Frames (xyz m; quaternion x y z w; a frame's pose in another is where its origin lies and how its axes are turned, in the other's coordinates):
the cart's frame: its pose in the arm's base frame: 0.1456 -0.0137 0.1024 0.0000 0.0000 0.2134 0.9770
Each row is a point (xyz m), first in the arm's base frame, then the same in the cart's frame.
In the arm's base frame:
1: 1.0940 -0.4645 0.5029
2: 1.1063 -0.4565 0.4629
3: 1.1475 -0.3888 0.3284
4: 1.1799 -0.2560 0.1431
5: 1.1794 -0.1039 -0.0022
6: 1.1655 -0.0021 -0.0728
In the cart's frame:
1: 0.6741 -0.8052 0.4005
2: 0.6886 -0.8030 0.3605
3: 0.7543 -0.7587 0.2260
4: 0.8391 -0.6515 0.0407
5: 0.9020 -0.5130 -0.1046
6: 0.9319 -0.4147 -0.1752

